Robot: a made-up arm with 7 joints.
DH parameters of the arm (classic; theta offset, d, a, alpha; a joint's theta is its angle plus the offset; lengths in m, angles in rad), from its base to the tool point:
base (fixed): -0.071 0 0 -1.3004
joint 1: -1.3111 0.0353 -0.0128 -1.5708
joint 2: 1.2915 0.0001 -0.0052 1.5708
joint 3: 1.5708 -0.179 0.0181 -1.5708
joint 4: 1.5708 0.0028 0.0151 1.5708
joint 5: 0 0.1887 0 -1.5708
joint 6: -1.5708 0 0.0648 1.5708
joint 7: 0 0 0 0
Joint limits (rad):
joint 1: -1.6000..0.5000
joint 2: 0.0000..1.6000
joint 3: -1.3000..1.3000
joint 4: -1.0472..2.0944
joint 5: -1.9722..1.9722
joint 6: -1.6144..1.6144
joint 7: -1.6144..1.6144
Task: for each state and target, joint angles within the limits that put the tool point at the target. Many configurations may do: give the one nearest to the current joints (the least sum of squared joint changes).
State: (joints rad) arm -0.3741 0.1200 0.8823 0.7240 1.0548 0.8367 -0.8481
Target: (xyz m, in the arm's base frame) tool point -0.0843 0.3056 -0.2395
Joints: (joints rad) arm 0.1320 0.1726 1.2163 0.3730 1.1915 1.0683 -0.8481
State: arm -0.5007 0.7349 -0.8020 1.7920 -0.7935 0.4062 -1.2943
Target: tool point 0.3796 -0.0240 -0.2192
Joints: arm -1.2407 0.1597 -0.7702 1.3165 -0.8036 0.2323 -1.2943
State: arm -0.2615 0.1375 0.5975 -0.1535 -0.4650 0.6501 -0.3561
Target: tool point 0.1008 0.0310 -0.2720
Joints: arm 0.4418 0.0000 -0.0450 -0.3794 -0.6115 0.8887 -0.3561
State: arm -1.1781 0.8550 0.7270 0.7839 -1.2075 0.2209 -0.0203
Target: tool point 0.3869 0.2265 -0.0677
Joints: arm -1.1888 0.5722 0.6472 1.0060 -1.1949 0.2359 -0.0203
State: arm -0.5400 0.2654 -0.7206 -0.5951 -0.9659 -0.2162 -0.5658
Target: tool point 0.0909 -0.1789 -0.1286
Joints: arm -0.3718 0.2316 -1.2214 -0.4171 -0.9632 -0.0828 -0.5658
